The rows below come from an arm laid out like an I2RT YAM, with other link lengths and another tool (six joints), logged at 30 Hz.
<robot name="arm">
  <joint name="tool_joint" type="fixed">
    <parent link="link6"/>
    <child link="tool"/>
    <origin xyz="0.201 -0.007 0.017" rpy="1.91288 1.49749 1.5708"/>
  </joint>
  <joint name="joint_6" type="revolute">
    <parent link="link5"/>
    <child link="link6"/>
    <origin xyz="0.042 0 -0.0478" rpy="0 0 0"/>
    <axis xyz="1 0 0"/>
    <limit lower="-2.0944" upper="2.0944"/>
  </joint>
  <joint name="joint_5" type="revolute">
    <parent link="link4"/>
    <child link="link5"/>
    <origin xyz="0.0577 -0.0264 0.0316" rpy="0 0 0"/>
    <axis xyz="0 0 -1"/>
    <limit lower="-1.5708" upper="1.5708"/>
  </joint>
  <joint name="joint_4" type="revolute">
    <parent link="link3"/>
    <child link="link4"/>
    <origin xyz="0.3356 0.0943 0.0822" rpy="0 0 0"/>
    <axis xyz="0 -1 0"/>
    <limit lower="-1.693" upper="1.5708"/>
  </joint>
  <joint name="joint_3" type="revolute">
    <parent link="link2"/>
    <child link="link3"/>
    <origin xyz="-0.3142 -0.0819 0" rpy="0 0 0"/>
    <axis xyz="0 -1 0"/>
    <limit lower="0" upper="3.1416"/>
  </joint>
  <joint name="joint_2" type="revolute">
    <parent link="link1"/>
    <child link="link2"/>
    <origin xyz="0.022 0.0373 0.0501" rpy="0 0 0"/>
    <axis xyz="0 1 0"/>
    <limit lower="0" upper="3.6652"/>
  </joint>
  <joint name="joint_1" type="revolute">
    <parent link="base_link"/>
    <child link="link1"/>
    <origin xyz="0 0 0.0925" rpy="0 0 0"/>
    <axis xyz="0 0 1"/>
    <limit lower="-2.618" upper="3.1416"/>
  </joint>
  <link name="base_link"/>
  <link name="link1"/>
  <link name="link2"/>
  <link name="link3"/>
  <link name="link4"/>
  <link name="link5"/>
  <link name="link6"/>
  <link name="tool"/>
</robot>
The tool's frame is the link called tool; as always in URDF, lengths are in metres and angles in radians.
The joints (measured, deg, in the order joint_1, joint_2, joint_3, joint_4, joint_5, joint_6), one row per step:
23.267, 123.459, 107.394, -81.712, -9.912, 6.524
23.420, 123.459, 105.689, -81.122, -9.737, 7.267
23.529, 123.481, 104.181, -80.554, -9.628, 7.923
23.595, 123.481, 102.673, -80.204, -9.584, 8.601
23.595, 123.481, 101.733, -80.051, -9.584, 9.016
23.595, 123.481, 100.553, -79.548, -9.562, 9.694
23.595, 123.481, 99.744, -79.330, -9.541, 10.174
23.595, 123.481, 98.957, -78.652, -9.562, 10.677
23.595, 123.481, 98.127, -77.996, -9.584, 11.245
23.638, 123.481, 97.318, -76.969, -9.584, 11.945
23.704, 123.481, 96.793, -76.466, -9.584, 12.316
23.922, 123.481, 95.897, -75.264, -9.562, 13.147
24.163, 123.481, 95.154, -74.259, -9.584, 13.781
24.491, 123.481, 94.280, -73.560, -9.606, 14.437
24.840, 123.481, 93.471, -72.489, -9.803, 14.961
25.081, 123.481, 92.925, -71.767, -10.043, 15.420
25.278, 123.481, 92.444, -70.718, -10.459, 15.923
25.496, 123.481, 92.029, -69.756, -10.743, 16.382
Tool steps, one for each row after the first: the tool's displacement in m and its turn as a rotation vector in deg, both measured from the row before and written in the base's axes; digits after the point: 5 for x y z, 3 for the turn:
-0.00621, -0.00226, -0.00954, -0.748, 1.029, -0.546
-0.00547, -0.00206, -0.00851, -0.622, 0.899, -0.511
-0.00660, -0.00267, -0.00797, -0.659, 1.099, -0.583
-0.00439, -0.00204, -0.00481, -0.417, 0.752, -0.401
-0.00414, -0.00211, -0.00630, -0.465, 0.659, -0.649
-0.00349, -0.00176, -0.00414, -0.383, 0.564, -0.457
-0.00135, -0.00064, -0.00453, -0.161, 0.139, -0.488
-0.00177, -0.00083, -0.00469, -0.206, 0.203, -0.550
-0.00014, 0.00012, -0.00504, -0.104, -0.156, -0.629
-0.00103, 0.00002, -0.00306, -0.110, 0.043, -0.290
-0.00064, 0.00131, -0.00563, -0.121, -0.237, -0.575
-0.00086, 0.00167, -0.00464, -0.042, -0.190, -0.374
-0.00350, 0.00124, -0.00488, -0.227, 0.209, -0.308
-0.00183, 0.00302, -0.00490, 0.145, -0.125, -0.198
-0.00150, 0.00243, -0.00323, 0.165, -0.030, -0.252
0.00026, 0.00367, -0.00318, 0.478, -0.304, -0.374
0.00037, 0.00333, -0.00281, 0.369, -0.337, -0.281

